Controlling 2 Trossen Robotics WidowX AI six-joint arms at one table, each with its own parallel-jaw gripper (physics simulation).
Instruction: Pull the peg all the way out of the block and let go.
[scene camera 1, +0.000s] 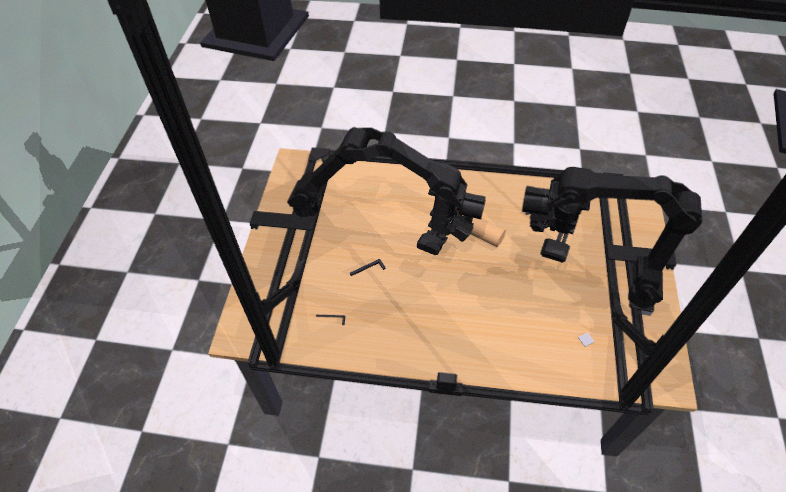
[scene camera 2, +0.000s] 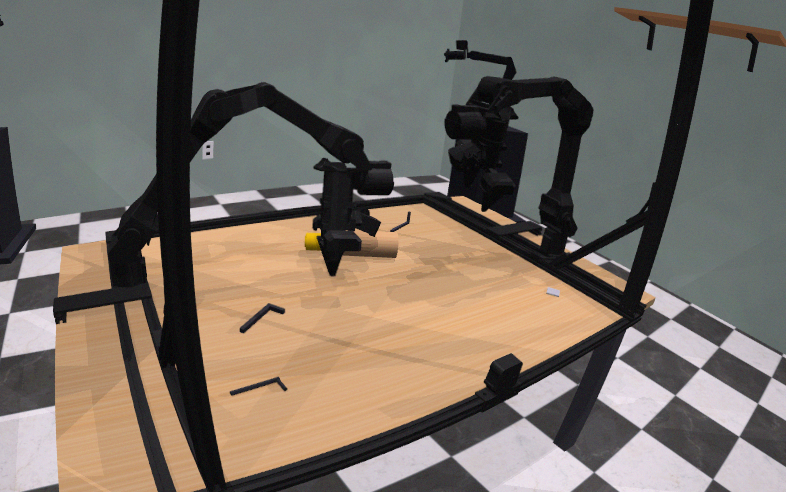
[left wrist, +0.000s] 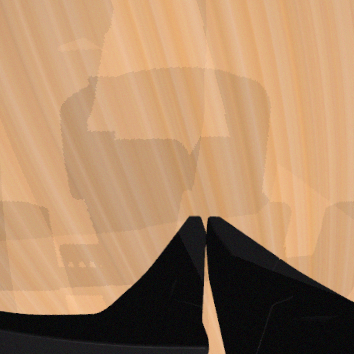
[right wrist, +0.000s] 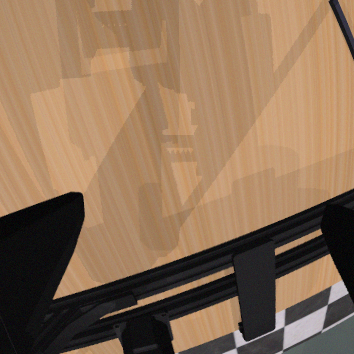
Labels:
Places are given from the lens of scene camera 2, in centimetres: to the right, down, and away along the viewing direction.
left gripper (scene camera 2: 332, 275): -12, 6, 94
right gripper (scene camera 2: 475, 199): 18, -10, 104
wooden block (scene camera 2: 385, 244): -2, 0, 103

